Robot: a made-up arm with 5 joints.
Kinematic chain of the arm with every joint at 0, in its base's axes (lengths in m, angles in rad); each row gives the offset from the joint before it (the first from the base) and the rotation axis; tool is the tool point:
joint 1: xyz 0 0 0.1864 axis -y
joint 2: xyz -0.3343 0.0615 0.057 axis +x
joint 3: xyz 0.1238 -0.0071 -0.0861 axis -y
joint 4: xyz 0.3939 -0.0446 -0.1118 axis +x
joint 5: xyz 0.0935 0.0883 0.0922 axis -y
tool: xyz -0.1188 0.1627 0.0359
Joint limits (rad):
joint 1: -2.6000..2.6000
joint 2: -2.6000..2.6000
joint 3: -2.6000..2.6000
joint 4: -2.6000..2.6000
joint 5: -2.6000..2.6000
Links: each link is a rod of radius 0.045 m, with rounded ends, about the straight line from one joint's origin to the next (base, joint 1, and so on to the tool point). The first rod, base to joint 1, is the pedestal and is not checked.
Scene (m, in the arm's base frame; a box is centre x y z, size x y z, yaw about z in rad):
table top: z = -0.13
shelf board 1: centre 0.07 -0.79 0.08 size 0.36 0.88 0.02 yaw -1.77
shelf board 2: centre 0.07 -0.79 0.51 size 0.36 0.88 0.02 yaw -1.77
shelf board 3: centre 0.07 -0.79 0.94 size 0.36 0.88 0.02 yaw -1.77
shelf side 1: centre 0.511 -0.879 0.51 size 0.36 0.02 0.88 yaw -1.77
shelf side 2: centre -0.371 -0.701 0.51 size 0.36 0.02 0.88 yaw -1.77
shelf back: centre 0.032 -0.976 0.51 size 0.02 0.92 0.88 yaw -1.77
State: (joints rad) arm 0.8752 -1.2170 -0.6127 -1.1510 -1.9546
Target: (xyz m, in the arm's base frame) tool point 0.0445 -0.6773 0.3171
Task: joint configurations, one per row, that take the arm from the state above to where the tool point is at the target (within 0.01 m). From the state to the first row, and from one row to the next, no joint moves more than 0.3 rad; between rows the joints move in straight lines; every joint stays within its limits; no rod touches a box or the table.
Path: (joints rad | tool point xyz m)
1: 0.7056 -1.2434 -0.4755 -1.3862 -1.9818 | 0.3156 -0.4819 0.0408
2: 0.5360 -1.2698 -0.3383 -1.6213 -2.0091 | 0.2997 -0.5009 0.0816
3: 0.3663 -1.2962 -0.2011 -1.8565 -2.0363 | 0.3077 -0.4983 0.1383
4: 0.3327 -1.4863 -0.3871 -1.8444 -2.2231 | 0.1865 -0.6094 0.2094
5: 0.2990 -1.6764 -0.5731 -1.8323 -2.4098 | 0.0445 -0.6773 0.3171

